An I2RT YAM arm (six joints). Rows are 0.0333 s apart.
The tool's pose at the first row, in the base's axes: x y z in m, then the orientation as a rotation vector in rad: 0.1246 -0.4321 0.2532 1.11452 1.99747 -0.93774
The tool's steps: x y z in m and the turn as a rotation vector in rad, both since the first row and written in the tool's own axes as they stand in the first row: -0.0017 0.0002 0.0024 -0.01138 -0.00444 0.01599; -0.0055 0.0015 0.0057 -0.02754 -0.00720 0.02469; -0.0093 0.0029 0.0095 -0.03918 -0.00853 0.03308; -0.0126 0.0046 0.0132 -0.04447 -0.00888 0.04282; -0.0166 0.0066 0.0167 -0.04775 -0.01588 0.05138; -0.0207 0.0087 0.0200 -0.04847 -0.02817 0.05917; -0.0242 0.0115 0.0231 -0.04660 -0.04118 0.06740; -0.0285 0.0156 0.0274 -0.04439 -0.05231 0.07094; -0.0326 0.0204 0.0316 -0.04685 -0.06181 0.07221; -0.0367 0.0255 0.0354 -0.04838 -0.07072 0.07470; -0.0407 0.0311 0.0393 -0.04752 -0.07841 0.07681; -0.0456 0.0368 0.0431 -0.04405 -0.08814 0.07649; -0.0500 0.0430 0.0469 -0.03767 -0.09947 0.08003
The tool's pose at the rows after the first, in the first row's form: 0.1260 -0.4347 0.2533 1.11965 1.98514 -0.91880; 0.1294 -0.4385 0.2542 1.11670 1.98064 -0.89779; 0.1330 -0.4427 0.2549 1.11686 1.97630 -0.88135; 0.1366 -0.4465 0.2552 1.12232 1.97012 -0.87078; 0.1407 -0.4503 0.2560 1.12334 1.95906 -0.86559; 0.1450 -0.4539 0.2570 1.12150 1.94377 -0.86561; 0.1495 -0.4568 0.2575 1.12095 1.92696 -0.86843; 0.1558 -0.4606 0.2576 1.11773 1.91502 -0.87323; 0.1626 -0.4640 0.2574 1.11110 1.90720 -0.87352; 0.1696 -0.4669 0.2573 1.10643 1.89871 -0.87395; 0.1770 -0.4696 0.2570 1.10354 1.89087 -0.87666; 0.1849 -0.4726 0.2574 1.09859 1.88255 -0.88412; 0.1930 -0.4752 0.2573 1.09743 1.86939 -0.89327
